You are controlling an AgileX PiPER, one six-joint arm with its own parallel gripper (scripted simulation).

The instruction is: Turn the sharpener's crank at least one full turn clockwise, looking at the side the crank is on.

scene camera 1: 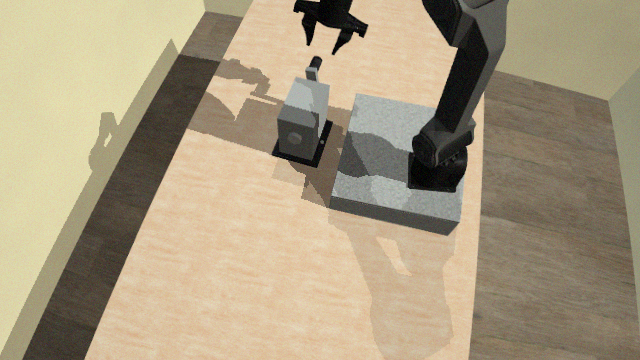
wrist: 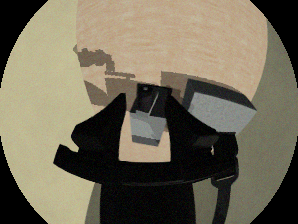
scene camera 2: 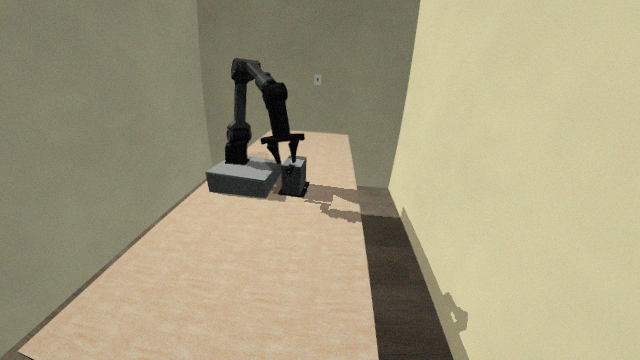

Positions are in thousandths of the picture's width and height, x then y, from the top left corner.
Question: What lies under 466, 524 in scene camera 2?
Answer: A sharpener.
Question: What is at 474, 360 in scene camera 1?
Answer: A sharpener.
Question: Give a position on a sharpener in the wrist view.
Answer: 498, 587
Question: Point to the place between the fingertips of my gripper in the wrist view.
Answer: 492, 453
